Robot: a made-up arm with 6 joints. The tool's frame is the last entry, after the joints.
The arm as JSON. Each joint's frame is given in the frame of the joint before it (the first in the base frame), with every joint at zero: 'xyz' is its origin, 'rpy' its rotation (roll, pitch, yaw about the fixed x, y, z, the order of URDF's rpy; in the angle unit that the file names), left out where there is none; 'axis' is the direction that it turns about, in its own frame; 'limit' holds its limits. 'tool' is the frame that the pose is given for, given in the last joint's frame.
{
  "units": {
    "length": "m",
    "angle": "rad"
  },
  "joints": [
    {
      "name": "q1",
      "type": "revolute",
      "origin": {
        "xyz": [
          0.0,
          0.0,
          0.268
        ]
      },
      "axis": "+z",
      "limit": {
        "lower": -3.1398,
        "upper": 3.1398
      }
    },
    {
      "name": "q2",
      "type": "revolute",
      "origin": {
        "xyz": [
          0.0,
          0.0,
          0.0
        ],
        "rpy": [
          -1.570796,
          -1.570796,
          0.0
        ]
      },
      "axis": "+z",
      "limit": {
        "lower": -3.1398,
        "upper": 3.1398
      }
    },
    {
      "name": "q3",
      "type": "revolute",
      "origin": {
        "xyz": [
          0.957,
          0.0,
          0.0
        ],
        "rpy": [
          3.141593,
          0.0,
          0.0
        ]
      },
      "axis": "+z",
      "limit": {
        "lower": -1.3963,
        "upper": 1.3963
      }
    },
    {
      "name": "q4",
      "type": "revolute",
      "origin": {
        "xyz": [
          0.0,
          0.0,
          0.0
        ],
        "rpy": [
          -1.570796,
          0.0,
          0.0
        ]
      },
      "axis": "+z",
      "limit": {
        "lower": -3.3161,
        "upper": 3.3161
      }
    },
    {
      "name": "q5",
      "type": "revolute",
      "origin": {
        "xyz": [
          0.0,
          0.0,
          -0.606
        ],
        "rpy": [
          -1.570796,
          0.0,
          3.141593
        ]
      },
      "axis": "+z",
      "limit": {
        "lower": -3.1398,
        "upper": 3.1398
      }
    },
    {
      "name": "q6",
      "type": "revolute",
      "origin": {
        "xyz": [
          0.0,
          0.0,
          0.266
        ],
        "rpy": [
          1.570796,
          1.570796,
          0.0
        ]
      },
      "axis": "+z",
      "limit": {
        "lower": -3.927,
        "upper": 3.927
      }
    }
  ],
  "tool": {
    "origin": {
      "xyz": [
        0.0,
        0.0,
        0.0
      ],
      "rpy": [
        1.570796,
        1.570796,
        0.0
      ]
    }
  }
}
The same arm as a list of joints. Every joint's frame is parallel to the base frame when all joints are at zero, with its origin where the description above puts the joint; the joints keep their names.
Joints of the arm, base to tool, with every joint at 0 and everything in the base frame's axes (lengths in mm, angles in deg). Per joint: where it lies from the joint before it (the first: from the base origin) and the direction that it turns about. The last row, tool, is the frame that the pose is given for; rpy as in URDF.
q1: offset 0.0 0.0 268.0 axis +z
q2: offset 0.0 0.0 0.0 axis +y
q3: offset 0.0 0.0 957.0 axis -y
q4: offset 0.0 0.0 0.0 axis -x
q5: offset 606.0 0.0 0.0 axis -y
q6: offset 0.0 -266.0 0.0 axis -x
tool: offset 0.0 0.0 0.0 rpy 0.00 0.00 0.00
Joint limits (deg, base to tool): -179.90..179.90 -179.90..179.90 -80.00..80.00 -190.00..190.00 -179.90..179.90 -225.00..225.00

